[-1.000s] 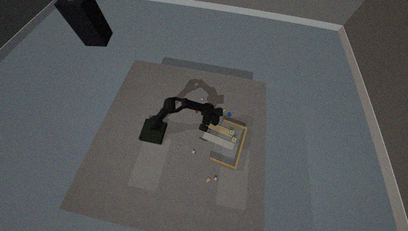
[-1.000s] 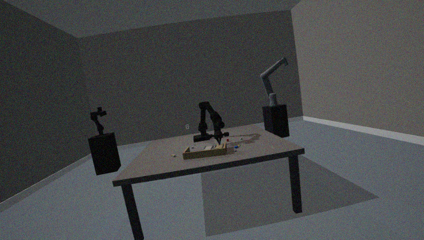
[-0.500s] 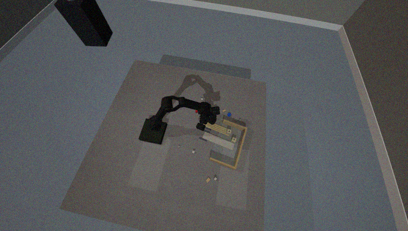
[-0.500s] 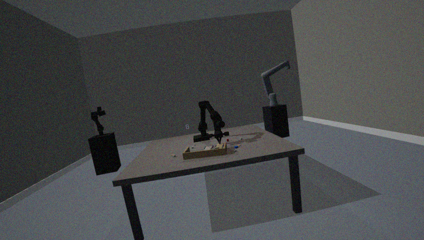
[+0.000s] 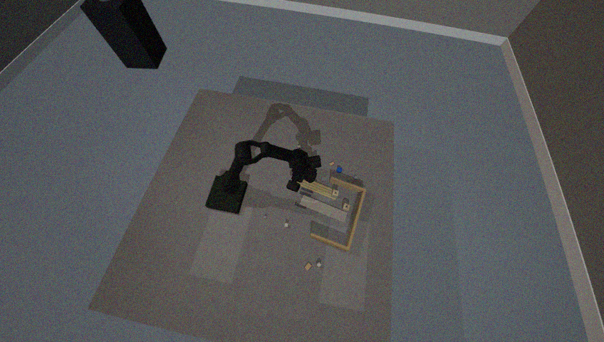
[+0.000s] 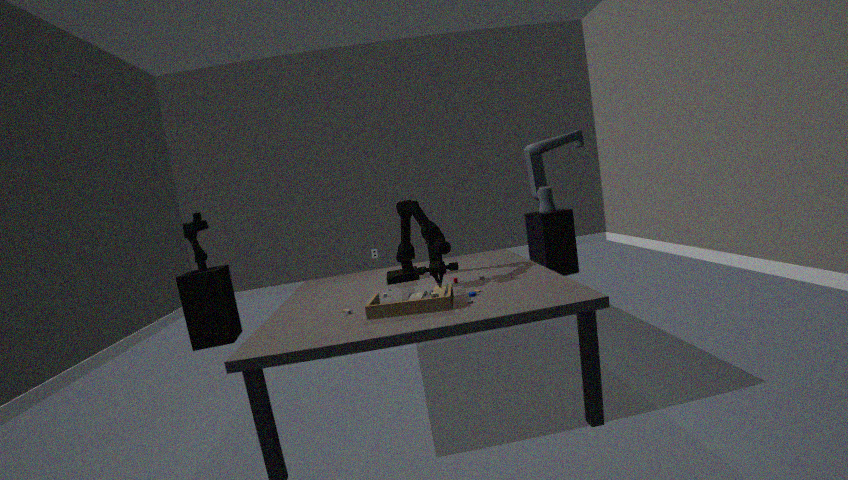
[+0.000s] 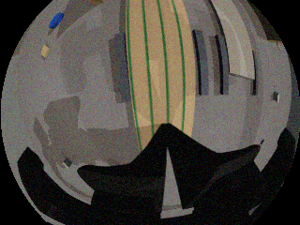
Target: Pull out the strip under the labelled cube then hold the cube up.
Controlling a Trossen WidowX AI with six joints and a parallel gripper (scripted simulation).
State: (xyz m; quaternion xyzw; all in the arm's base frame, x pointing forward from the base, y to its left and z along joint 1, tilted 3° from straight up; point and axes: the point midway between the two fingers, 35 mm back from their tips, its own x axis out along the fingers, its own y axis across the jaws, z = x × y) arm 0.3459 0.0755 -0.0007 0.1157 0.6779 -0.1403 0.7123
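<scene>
The strip lies 90 mm ahead of my gripper tip and 30 mm to the right of it. Also, from my gripper tip: blue object (220 mm ahead, 70 mm to the left); then red cylinder (90 mm to the left, 50 mm behind, 10 mm above).
</scene>
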